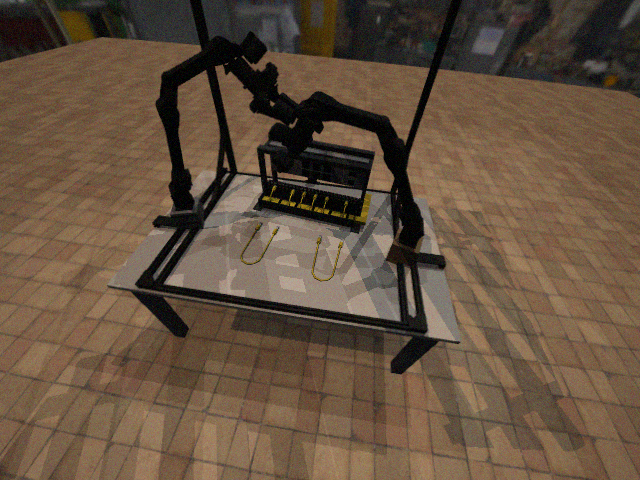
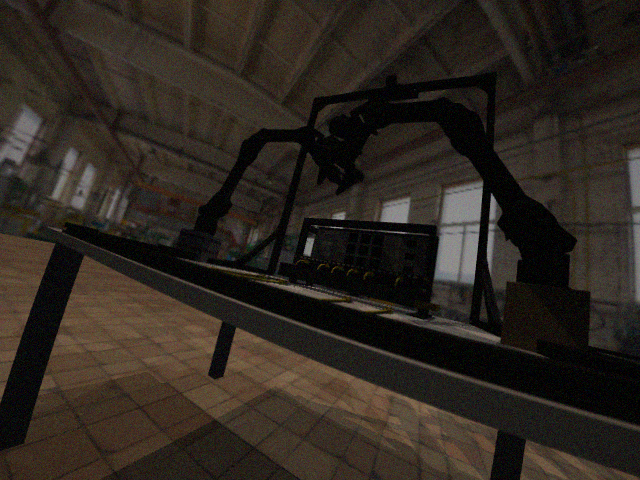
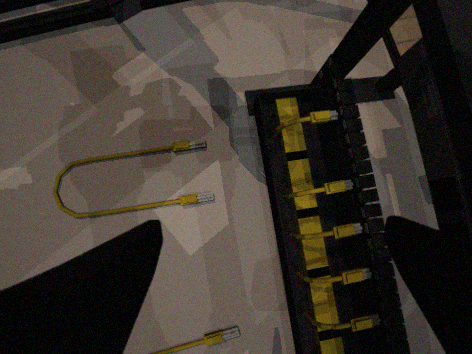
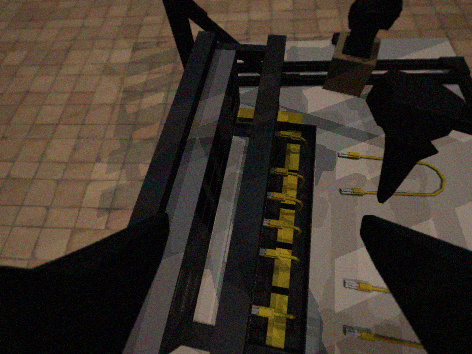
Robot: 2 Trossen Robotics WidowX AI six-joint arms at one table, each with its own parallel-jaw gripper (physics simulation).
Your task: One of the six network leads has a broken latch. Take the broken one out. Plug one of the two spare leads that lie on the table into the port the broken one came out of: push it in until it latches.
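Where they show: left gripper, fingertip midpoint: (image 2: 327,190) (image 3: 272,228) (image 4: 430,216); right gripper, fingertip midpoint: (image 2: 338,180) (image 4: 264,223); left arm's base, origin of the base link: (image 1: 408,239) (image 2: 542,289) (image 4: 357,47); right arm's base, origin of the base link: (image 1: 185,205) (image 2: 203,233).
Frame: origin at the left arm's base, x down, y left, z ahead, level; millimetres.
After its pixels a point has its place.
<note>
A black patch-panel rack (image 1: 339,164) @[x -156, y -107, z 354 mm] (image 2: 370,257) @[x -51, y -173, z 451 mm] (image 4: 256,175) @[x -160, y -94, z 487 mm] stands at the back of the table. Six yellow leads (image 1: 313,199) @[x 13, y -49, z 434 mm] (image 3: 338,187) @[x 7, y -47, z 538 mm] (image 4: 274,223) @[x 7, y -58, z 489 mm] are plugged into its lower row over a tray with yellow labels. I cannot tell which latch is broken. Two U-shaped spare leads lie in front: the left spare (image 1: 252,263) @[x 97, y 320, z 503 mm] (image 3: 189,145) @[x 91, y 140, z 601 mm] (image 4: 362,286) @[x 89, y 131, z 524 mm] and the right spare (image 1: 325,280) @[x 98, y 255, z 223 mm] (image 3: 222,335) @[x 93, y 80, z 338 mm] (image 4: 355,155) @[x 90, y 70, z 245 mm]. My left gripper (image 1: 284,159) @[x -203, y 74, z 493 mm] (image 3: 272,228) @[x -203, y 74, z 493 mm] is open and empty, high above the tray's left part. My right gripper (image 4: 264,223) @[x -318, y -58, z 581 mm] is open and empty, above and behind the rack.
The grey patterned table (image 1: 294,286) @[x 102, y 330, z 312 mm] carries a black frame along its edges (image 1: 280,305) @[x 84, y 424, z 311 mm] with tall posts (image 1: 218,110) @[x -234, y -114, z 953 mm] at the back. The arm bases stand at the left (image 1: 182,210) @[x 5, y 289, z 854 mm] and right (image 1: 409,238) @[x -35, y 28, z 2 mm] sides. The two arms cross closely above the rack.
</note>
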